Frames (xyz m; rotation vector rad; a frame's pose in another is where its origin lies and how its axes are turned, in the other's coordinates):
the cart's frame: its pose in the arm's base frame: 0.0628 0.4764 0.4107 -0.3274 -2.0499 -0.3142
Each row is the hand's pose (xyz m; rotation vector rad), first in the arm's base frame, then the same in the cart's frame.
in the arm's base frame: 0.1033 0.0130 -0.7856 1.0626 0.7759 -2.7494
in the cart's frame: -1.1157 -0.5182 0.3662 1.7988 -0.9726 2.0515
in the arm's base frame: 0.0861 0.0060 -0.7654 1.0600 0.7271 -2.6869
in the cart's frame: -1.0907 -0.5292 0.3681 1.7929 -1.0594 2.0863
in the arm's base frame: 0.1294 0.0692 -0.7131 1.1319 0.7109 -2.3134
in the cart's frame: -1.0587 -0.4504 0.3309 1.5537 -1.5025 2.1409
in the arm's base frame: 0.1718 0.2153 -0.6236 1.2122 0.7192 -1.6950
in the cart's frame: -0.9853 -0.2918 0.3063 -0.9840 2.1468 -2.0689
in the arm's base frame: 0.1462 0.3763 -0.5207 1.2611 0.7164 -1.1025
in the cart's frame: -0.8669 -0.1425 0.3356 -0.2776 2.4951 -1.7865
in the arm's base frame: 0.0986 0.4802 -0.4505 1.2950 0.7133 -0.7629
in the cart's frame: -0.7726 -0.0570 0.3778 0.1518 2.6113 -1.6175
